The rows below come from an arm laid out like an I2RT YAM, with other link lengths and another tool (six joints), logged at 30 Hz.
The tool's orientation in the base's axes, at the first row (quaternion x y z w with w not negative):
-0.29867, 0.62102, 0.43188, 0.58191
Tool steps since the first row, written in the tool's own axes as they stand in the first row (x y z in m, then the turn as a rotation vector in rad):
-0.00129, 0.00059, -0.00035, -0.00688, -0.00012, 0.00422
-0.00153, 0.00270, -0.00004, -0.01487, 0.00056, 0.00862
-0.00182, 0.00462, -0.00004, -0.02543, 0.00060, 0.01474
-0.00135, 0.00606, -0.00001, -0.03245, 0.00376, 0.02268
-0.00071, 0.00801, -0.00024, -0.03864, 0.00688, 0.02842
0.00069, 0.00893, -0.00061, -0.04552, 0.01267, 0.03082
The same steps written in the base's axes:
-0.00049, -0.00021, 0.00136, 0.00306, 0.00277, 0.00694
-0.00216, 0.00097, 0.00201, 0.00566, 0.00591, 0.01512
-0.00379, 0.00180, 0.00266, 0.01000, 0.00995, 0.02579
-0.00510, 0.00253, 0.00247, 0.01194, 0.01746, 0.03367
-0.00701, 0.00329, 0.00220, 0.01278, 0.02312, 0.04062
-0.00818, 0.00356, 0.00098, 0.00983, 0.02693, 0.04858

